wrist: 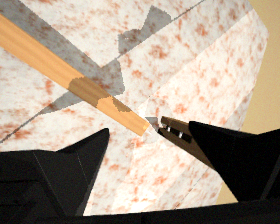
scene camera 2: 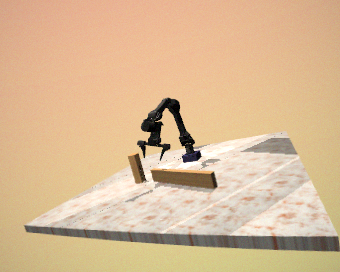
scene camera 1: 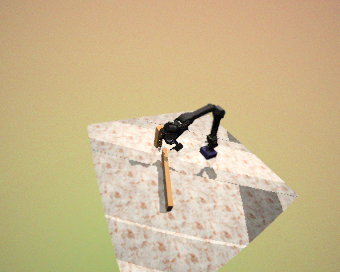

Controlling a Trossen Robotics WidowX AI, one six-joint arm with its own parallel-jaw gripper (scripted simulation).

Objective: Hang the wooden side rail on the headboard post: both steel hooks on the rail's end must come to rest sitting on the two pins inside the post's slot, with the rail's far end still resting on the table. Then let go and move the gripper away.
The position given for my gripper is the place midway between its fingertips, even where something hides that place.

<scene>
My gripper (wrist: pixel 148 128) is open, with nothing in its grasp. I also see a wooden side rail (scene camera 2: pixel 204 179) and a headboard post (wrist: pixel 177 131).
</scene>
